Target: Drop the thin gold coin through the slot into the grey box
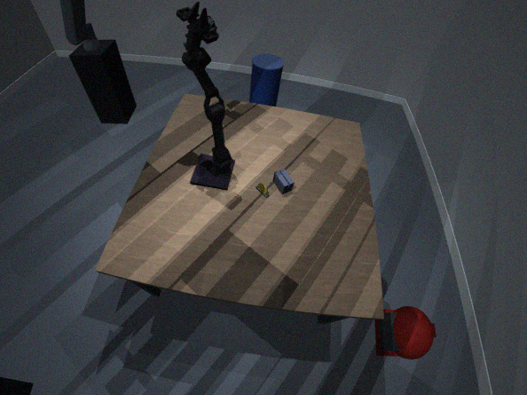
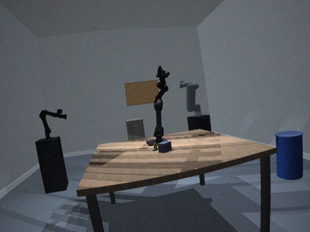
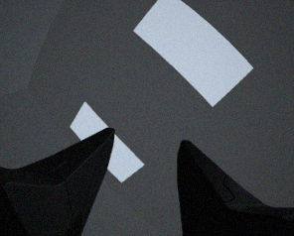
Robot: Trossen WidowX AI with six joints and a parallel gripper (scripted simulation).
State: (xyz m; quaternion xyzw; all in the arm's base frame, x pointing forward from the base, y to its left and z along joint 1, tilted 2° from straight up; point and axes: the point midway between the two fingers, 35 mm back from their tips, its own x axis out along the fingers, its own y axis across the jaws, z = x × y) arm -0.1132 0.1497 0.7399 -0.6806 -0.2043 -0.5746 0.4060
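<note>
The gold coin is 760 mm below my gripper tip, 290 mm ahead of it and 250 mm to the right of it.
</note>
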